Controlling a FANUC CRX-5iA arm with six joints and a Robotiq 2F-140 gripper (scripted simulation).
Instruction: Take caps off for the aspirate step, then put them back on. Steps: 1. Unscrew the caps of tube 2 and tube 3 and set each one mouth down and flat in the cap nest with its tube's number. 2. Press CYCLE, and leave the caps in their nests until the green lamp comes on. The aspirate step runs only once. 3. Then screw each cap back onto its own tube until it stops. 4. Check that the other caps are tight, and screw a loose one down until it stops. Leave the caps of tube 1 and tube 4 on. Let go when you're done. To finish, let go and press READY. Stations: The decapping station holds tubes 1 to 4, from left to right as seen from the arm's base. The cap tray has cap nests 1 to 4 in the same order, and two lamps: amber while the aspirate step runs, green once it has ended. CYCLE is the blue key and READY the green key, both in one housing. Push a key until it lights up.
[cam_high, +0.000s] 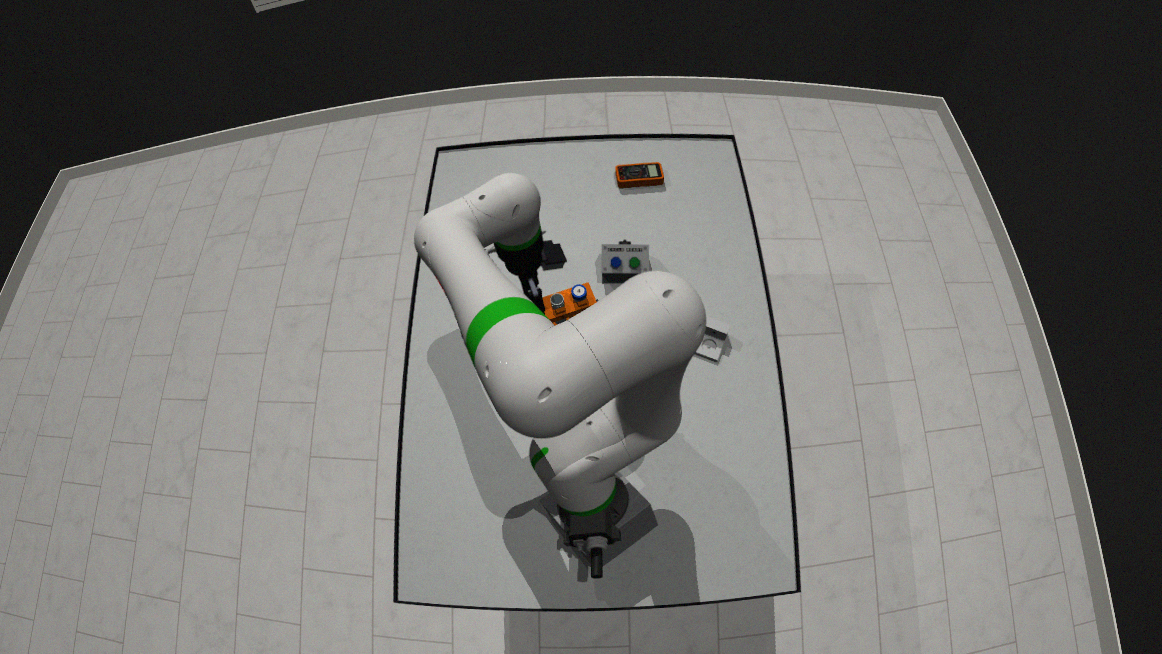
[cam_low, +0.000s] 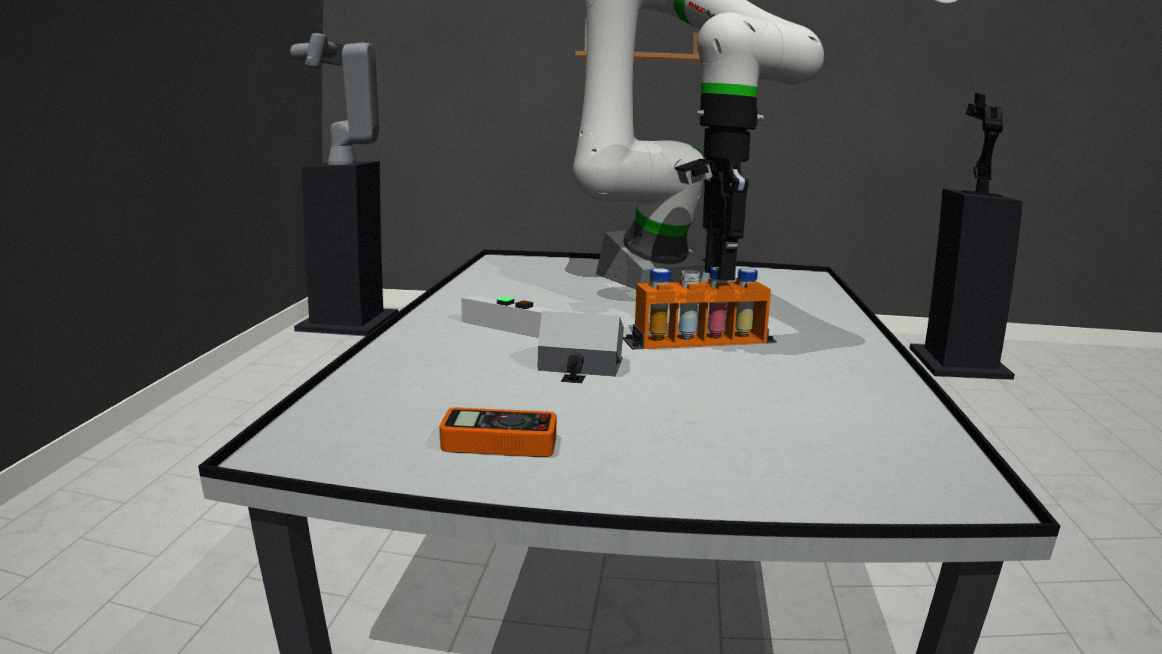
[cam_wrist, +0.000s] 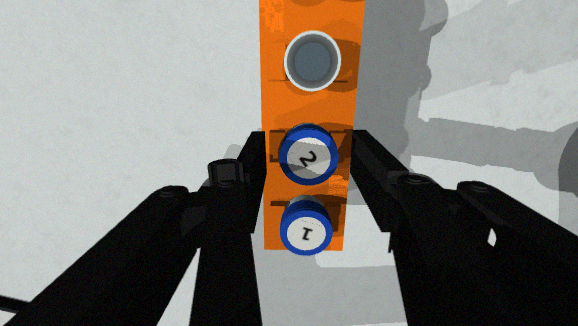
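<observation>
My hand is 3 cm above the cap 2. From my hand the other things lie so: blue key: 14 cm ahead, 19 cm to the right, 8 cm below; cap 1: 2 cm behind, 5 cm to the left, 3 cm below; cap 4: 3 cm ahead, 10 cm to the right, 3 cm below.
</observation>
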